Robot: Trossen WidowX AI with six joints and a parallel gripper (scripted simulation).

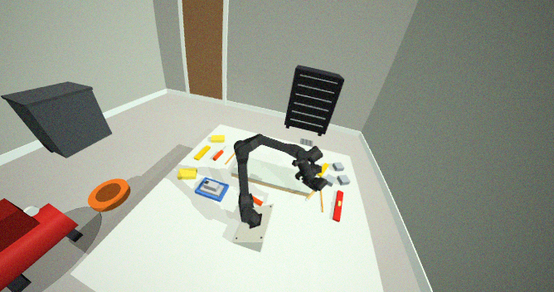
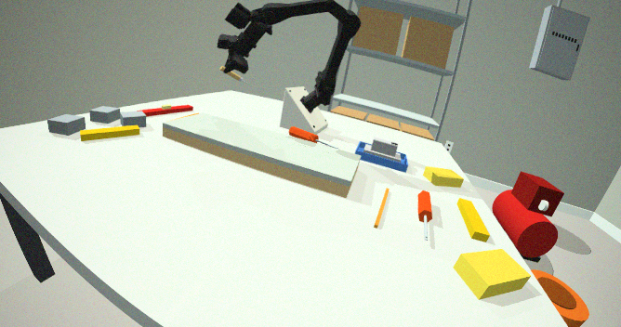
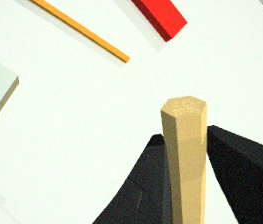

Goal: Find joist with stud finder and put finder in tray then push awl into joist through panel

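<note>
Now: gripper tip 4 cm to the right of the awl, 4 cm past it and 2 cm above it. Round my gripper tip: stud finder 59 cm to the left, 13 cm below, 2 cm ahead; blue tray 57 cm to the left, 16 cm below, 2 cm ahead; red level 22 cm to the right, 16 cm below, 4 cm ahead.
</note>
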